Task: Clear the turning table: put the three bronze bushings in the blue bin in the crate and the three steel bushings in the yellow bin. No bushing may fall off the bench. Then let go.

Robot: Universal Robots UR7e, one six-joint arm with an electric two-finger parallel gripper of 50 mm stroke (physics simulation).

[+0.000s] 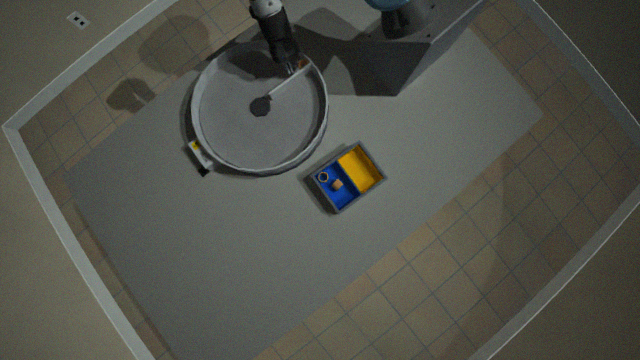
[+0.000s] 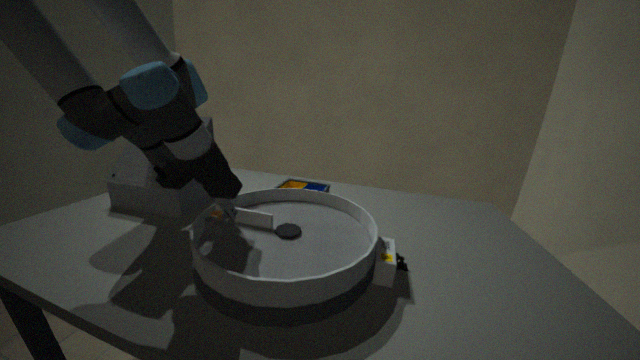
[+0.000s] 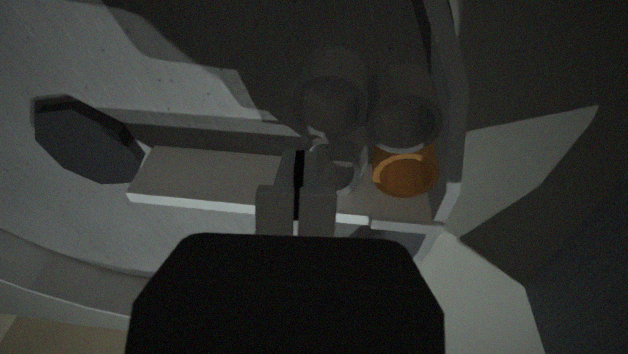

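Where they show: gripper, fingertip midpoint: (image 1: pixel 289 72) (image 2: pixel 234 215) (image 3: pixel 299 171); arm's base, origin of the base link: (image 1: pixel 410 24).
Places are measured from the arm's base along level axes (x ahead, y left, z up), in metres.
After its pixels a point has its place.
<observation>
The turning table (image 1: pixel 240 137) {z -0.140, x 0.579, y -0.026 m} (image 2: pixel 325 255) {z -0.140, x 0.588, y -0.123 m} carries a bronze bushing (image 1: pixel 302 63) {z -0.132, x 0.287, y -0.126 m} (image 2: pixel 216 214) {z -0.124, x 0.280, y -0.106 m} (image 3: pixel 406 177) {z -0.126, x 0.284, y -0.102 m} in the corner between divider and rim. Two steel bushings, one (image 3: pixel 334 70) {z -0.119, x 0.333, y -0.162 m} nearer the hub and one (image 3: pixel 404 85) {z -0.122, x 0.304, y -0.159 m} by the rim, stand in shadow. A third steel bushing (image 3: pixel 345 165) {z -0.130, x 0.318, y -0.098 m} is partly hidden behind the right finger. My gripper (image 1: pixel 290 73) {z -0.110, x 0.342, y -0.110 m} (image 2: pixel 231 212) {z -0.110, x 0.342, y -0.110 m} (image 3: pixel 299 171) {z -0.110, x 0.342, y -0.110 m} is shut and empty, low over the divider beside that third bushing. In the blue bin (image 1: pixel 345 201) {z -0.188, x 0.410, y 0.317 m} (image 2: pixel 316 187) {z -0.162, x 0.397, y 0.325 m}, one bronze bushing (image 1: pixel 323 172) {z -0.168, x 0.420, y 0.204 m} stands and another (image 1: pixel 337 185) {z -0.156, x 0.406, y 0.262 m} lies. The yellow bin (image 1: pixel 356 169) {z -0.187, x 0.323, y 0.251 m} (image 2: pixel 294 185) {z -0.169, x 0.297, y 0.320 m} is empty.
The white divider (image 1: pixel 290 82) {z -0.116, x 0.357, y -0.083 m} (image 2: pixel 254 218) {z -0.118, x 0.386, y -0.088 m} (image 3: pixel 200 175) {z -0.118, x 0.397, y -0.087 m} runs from the dark hub (image 1: pixel 260 107) {z -0.132, x 0.476, y -0.072 m} (image 2: pixel 288 231) {z -0.132, x 0.480, y -0.084 m} (image 3: pixel 85 140) {z -0.132, x 0.472, y -0.084 m} towards the raised rim. A small control box (image 1: pixel 201 155) {z -0.135, x 0.712, y -0.044 m} (image 2: pixel 385 270) {z -0.154, x 0.713, y -0.102 m} sits outside the rim. The grey robot pedestal (image 1: pixel 390 70) {z -0.100, x 0.079, y 0.056 m} (image 2: pixel 145 195) {z -0.134, x -0.023, y -0.097 m} stands beside the turning table.
</observation>
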